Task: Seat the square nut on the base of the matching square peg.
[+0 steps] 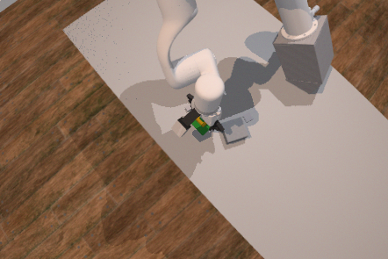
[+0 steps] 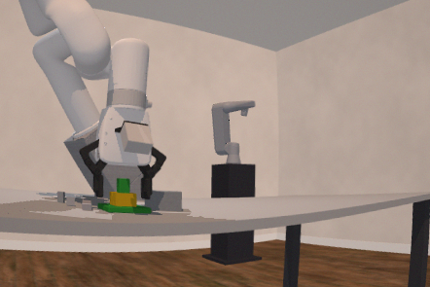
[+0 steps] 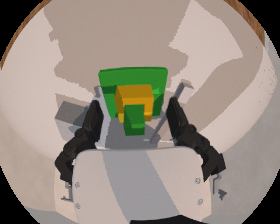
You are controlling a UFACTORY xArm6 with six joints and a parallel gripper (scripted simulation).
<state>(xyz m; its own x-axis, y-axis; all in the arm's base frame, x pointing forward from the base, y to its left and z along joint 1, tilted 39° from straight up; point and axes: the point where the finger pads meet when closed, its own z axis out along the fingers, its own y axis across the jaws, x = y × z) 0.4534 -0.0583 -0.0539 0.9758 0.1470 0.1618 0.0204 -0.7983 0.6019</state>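
Right now my hand is 6 cm to the left of the grey bar, 6 cm past it and 3 cm above it. The rest, counted from my hand: grey block: 10 cm to the left, 5 cm behind, 1 cm below.
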